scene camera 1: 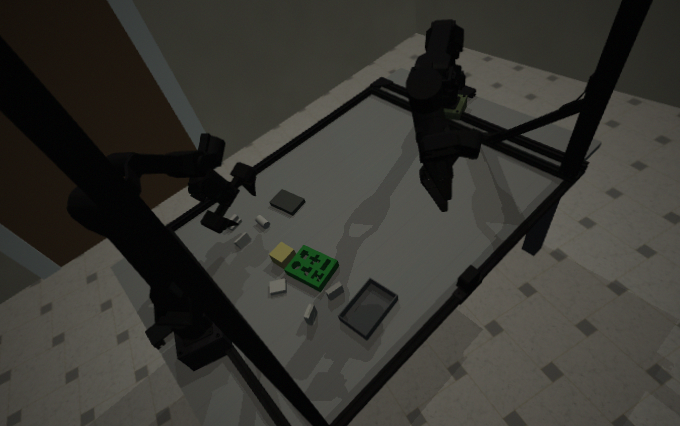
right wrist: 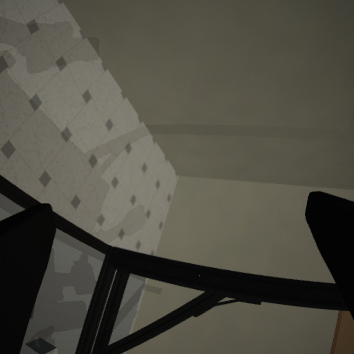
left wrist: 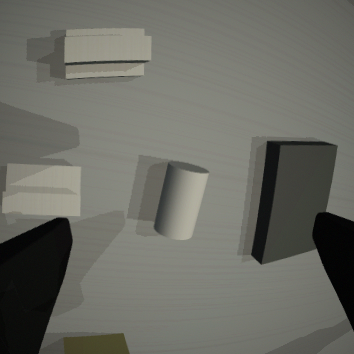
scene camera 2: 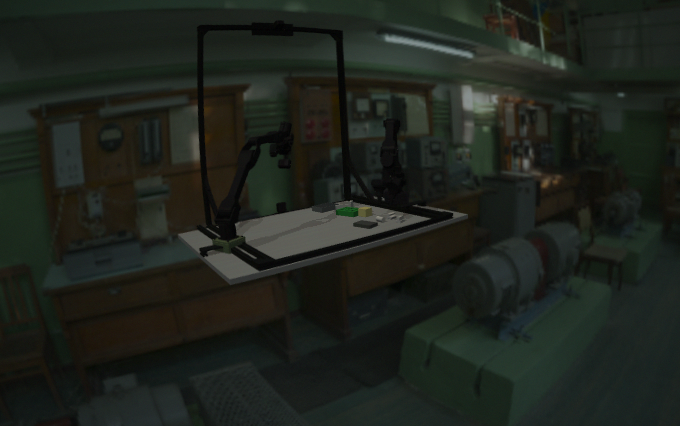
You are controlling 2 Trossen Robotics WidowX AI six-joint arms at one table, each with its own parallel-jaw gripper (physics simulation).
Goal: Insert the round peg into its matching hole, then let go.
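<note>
The round peg (scene camera 1: 262, 221) (scene camera 2: 380, 218) (left wrist: 181, 201), a pale cylinder, lies on its side on the table. The green board (scene camera 1: 303, 279) (scene camera 2: 347, 211) has several cut-out holes; its round hole (scene camera 1: 296, 264) is at the board's left side in scene camera 1. My left gripper (scene camera 1: 244, 208) (left wrist: 196, 229) is open and empty, pointing down above the table near the peg. In the left wrist view the peg shows between the fingertips, with table visible on both sides of it. My right gripper (scene camera 1: 441, 198) (right wrist: 182, 211) is open and empty, held above the table away from the board.
A yellow block (scene camera 1: 281, 253) (left wrist: 96, 344) sits against the board. A dark flat block (scene camera 1: 287, 201) (left wrist: 300, 195) lies right of the peg. Pale pieces (scene camera 1: 242, 240) (left wrist: 107, 49) lie nearby, others around the board. A grey tray (scene camera 1: 353, 327) stands beyond it. A black frame borders the table.
</note>
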